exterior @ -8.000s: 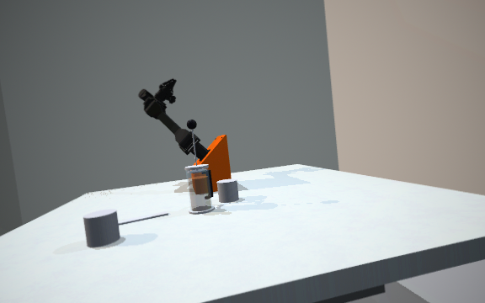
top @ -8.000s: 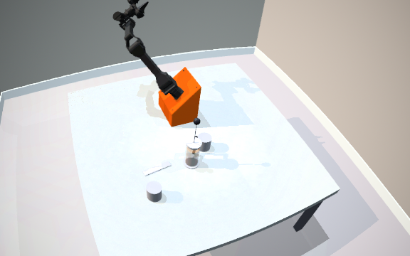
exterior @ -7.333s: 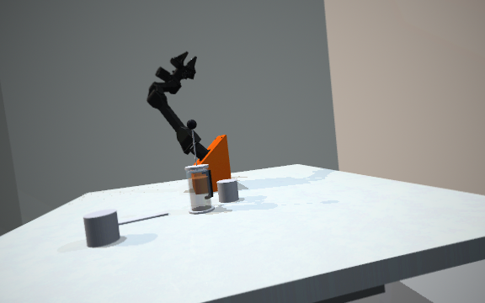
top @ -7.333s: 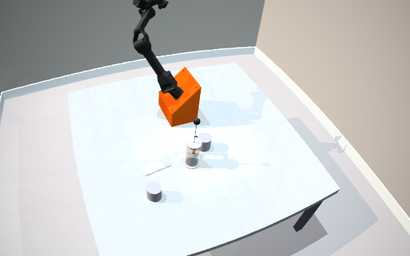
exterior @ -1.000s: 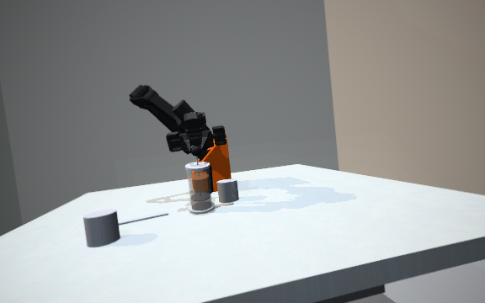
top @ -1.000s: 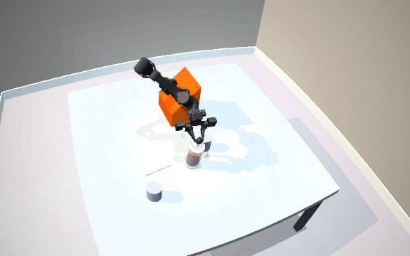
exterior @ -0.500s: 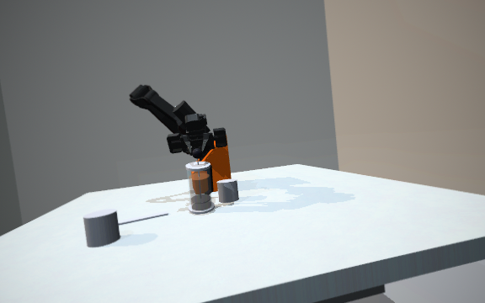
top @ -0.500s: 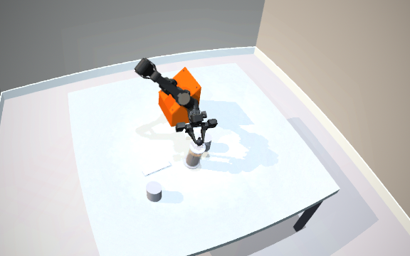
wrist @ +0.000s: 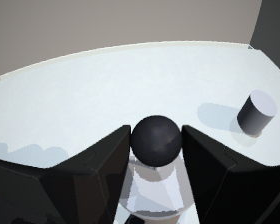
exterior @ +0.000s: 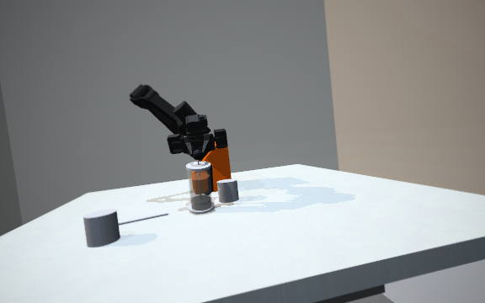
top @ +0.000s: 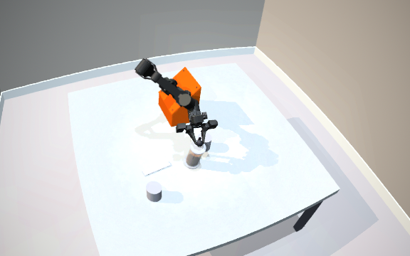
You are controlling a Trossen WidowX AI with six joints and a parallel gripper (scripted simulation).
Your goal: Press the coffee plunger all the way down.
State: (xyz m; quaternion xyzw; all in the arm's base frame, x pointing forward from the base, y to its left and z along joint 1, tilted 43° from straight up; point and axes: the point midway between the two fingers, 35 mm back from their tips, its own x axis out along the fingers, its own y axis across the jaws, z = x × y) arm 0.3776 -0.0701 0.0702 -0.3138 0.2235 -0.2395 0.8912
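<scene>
My gripper tip is 40 mm past the glass coffee press, 10 mm to the right of it and 80 mm above it.
</scene>
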